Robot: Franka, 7 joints.
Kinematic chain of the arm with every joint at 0, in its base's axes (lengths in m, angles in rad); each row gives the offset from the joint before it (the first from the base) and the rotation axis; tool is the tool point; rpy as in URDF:
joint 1: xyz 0 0 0.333 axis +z
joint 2: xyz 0 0 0 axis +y
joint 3: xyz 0 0 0.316 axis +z
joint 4: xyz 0.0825 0 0 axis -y
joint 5: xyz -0.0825 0 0.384 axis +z
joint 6: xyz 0 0 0 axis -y
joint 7: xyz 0.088 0 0 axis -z
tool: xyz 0 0 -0.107 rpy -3.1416 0 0
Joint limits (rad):
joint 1: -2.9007..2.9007
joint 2: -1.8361..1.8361
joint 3: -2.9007..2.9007
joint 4: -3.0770..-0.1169
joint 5: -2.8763..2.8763
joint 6: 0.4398..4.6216
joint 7: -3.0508..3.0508
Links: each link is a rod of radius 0.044 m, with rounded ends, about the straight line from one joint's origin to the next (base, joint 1, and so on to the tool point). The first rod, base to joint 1, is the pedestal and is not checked.
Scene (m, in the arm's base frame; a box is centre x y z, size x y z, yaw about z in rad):
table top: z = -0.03
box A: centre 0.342 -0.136 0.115 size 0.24 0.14 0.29 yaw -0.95
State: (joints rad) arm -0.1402 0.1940 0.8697 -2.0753 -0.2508 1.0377 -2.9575
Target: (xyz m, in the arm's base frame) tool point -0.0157 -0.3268 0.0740
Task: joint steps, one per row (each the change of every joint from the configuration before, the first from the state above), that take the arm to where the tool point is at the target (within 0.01 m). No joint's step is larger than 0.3 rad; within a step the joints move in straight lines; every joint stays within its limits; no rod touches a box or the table.
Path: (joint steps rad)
1: -0.1903 -0.0731 -0.2541 -0.0381 0.0029 -0.0605 -0.0233
2: -0.1903 -0.0731 -0.2541 -0.0381 0.0029 -0.0605 -0.0234
3: -0.1903 -0.0731 -0.2541 -0.0381 0.0030 -0.0604 -0.0233
4: -0.1903 -0.0731 -0.2541 -0.0381 0.0029 -0.0605 -0.0233
5: -0.2119 0.1332 -0.2873 -0.1572 -0.1819 -0.1780 0.0000
6: -0.2118 0.1331 -0.2874 -0.1572 -0.1819 -0.1780 0.0000
7: 0.0639 0.2189 0.1695 0.1114 0.0205 0.2592 0.0311
8: 0.0639 0.2189 0.1694 0.1114 0.0204 0.2592 0.0311
9: 0.0639 0.2189 0.1695 0.1114 0.0204 0.2593 0.0311

